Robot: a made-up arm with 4 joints.
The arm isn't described. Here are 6 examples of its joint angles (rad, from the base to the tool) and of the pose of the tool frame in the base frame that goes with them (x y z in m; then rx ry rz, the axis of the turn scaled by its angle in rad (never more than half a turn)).
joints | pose
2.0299 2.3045 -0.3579 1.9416 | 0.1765 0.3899 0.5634 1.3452 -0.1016 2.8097
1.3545 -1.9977 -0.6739 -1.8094 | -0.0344 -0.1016 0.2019 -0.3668 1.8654 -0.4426
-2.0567 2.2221 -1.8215 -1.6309 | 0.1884 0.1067 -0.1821 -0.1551 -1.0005 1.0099
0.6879 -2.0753 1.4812 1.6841 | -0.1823 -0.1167 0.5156 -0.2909 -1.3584 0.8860
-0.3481 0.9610 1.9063 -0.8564 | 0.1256 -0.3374 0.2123 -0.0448 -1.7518 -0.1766
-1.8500 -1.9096 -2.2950 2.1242 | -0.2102 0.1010 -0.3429 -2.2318 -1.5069 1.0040
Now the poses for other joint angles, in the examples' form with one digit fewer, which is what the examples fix.
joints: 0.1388 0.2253 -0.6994 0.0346
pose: 0.373 -0.211 0.185 -0.087 0.684 -0.252
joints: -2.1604 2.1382 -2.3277 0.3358
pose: 0.168 0.274 -0.239 -1.542 -1.125 -0.740
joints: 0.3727 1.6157 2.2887 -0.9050
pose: 0.121 -0.121 0.357 -1.385 -1.690 0.334
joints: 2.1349 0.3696 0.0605 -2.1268
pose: 0.361 0.116 0.226 -0.019 -0.281 0.247
